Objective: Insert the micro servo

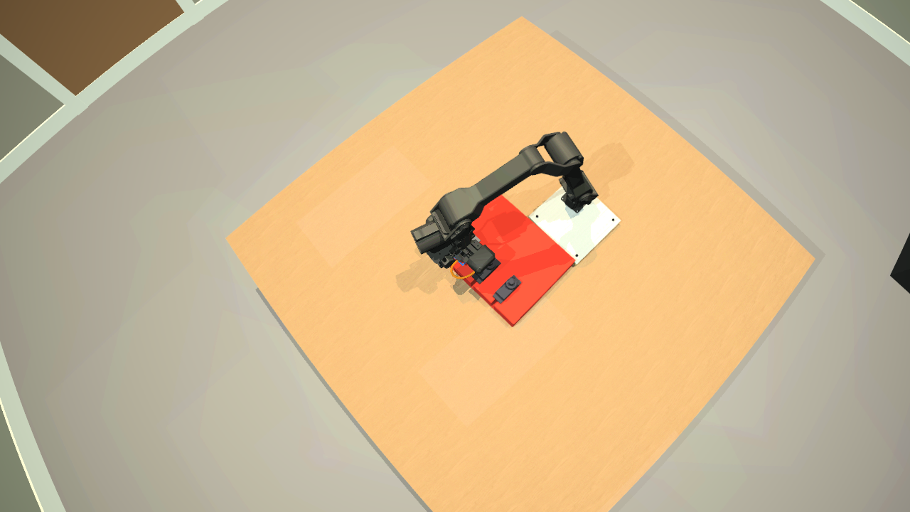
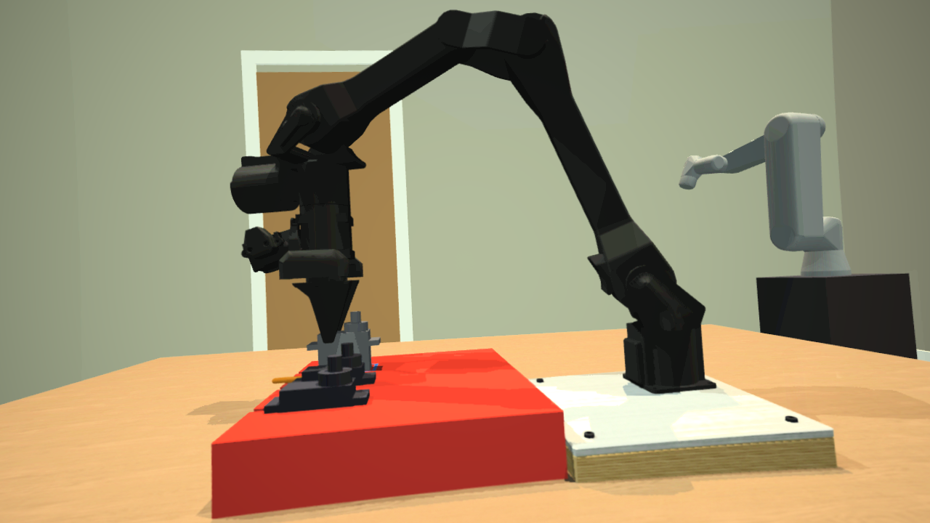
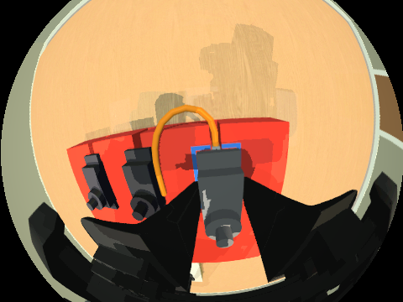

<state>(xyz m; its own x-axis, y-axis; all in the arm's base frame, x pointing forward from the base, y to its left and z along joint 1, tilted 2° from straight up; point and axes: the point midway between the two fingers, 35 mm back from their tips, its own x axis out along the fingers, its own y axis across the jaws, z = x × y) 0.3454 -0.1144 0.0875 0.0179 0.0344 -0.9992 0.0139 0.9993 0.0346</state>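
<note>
Right now the red deck is 120 mm behind my gripper tip, 80 mm to the left of it and 60 mm below it.
</note>
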